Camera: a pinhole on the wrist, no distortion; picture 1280 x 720 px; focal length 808.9 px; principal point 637.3 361.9 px. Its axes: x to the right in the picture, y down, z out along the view. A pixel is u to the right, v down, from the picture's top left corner.
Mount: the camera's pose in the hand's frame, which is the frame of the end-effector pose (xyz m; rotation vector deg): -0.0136 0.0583 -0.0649 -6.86 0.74 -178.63
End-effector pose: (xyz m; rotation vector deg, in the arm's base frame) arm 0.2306 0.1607 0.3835 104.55 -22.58 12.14
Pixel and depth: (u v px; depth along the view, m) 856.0 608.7 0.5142
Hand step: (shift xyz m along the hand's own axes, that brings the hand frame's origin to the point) -0.1094 -0.1054 0.4570
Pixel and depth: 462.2 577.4 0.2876
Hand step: 0.0722 -0.0191 0.2164
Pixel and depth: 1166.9 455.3 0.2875
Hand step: -0.1785 0.0189 0.2359
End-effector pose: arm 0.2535 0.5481 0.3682 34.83 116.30 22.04
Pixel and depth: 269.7 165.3 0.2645
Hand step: 0.1252 0.1232 0.1902
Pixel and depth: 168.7 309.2 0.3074
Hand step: 0.1871 0.0799 0.2281
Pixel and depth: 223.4 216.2 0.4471
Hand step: 0.2471 0.1405 0.3641
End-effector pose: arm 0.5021 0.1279 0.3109 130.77 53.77 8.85
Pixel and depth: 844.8 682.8 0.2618
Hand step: -0.0582 -0.0489 0.2003
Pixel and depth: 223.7 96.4 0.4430
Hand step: 0.2431 0.2053 0.3608
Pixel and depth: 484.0 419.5 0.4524
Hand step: 0.1073 0.0246 0.3793
